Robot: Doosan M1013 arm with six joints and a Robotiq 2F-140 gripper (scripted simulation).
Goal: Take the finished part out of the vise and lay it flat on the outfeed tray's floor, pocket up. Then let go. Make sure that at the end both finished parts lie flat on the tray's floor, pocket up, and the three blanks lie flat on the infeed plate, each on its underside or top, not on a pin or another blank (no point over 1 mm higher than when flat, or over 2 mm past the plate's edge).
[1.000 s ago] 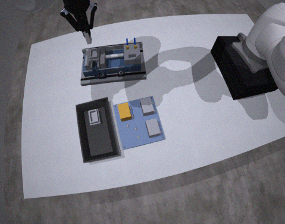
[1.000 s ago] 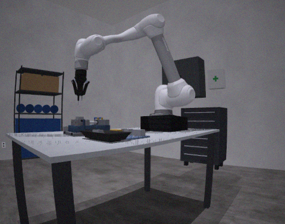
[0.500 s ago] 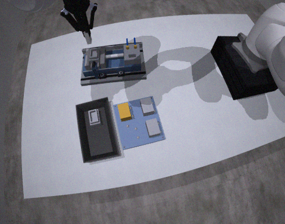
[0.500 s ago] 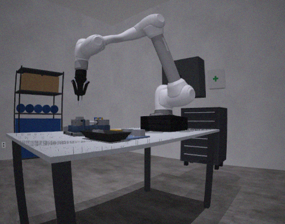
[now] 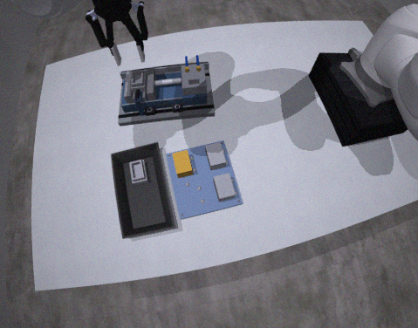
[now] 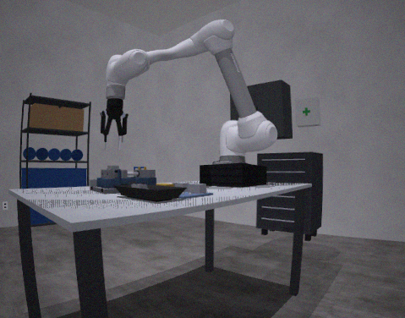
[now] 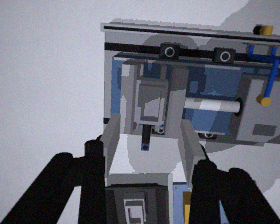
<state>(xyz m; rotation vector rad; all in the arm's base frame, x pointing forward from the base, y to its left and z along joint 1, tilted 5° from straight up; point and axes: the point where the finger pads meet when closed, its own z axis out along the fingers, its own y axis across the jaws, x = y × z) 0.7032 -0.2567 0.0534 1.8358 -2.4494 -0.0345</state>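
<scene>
The vise lies 180 mm below my hand, 70 mm behind it and 20 mm to the left of it. Round my hand: blue plate: 320 mm to the left, 210 mm below, 80 mm behind; yellow block: 270 mm to the left, 190 mm below, 40 mm behind.
</scene>
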